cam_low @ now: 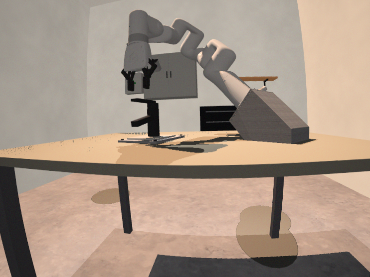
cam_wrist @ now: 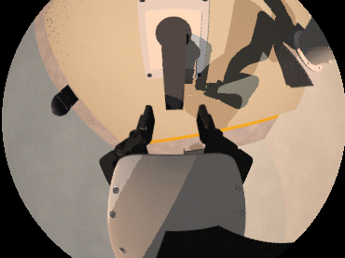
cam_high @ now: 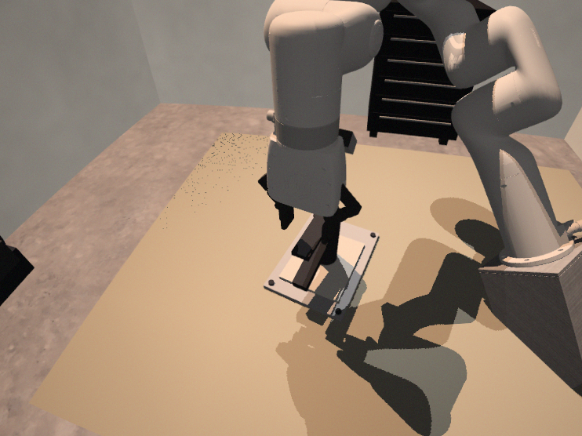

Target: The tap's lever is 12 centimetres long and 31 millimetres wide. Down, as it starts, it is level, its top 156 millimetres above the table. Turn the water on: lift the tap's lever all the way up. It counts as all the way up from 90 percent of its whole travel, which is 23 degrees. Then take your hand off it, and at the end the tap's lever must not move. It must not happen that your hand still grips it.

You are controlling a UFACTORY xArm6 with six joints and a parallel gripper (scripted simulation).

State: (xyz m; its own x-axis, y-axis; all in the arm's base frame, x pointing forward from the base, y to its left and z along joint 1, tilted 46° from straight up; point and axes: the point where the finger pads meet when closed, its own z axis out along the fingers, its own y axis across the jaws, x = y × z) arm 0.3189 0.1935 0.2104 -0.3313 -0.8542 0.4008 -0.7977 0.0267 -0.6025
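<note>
The tap lever lies 60 mm to the right of my hand, 60 mm below it and 20 mm behind it.
</note>
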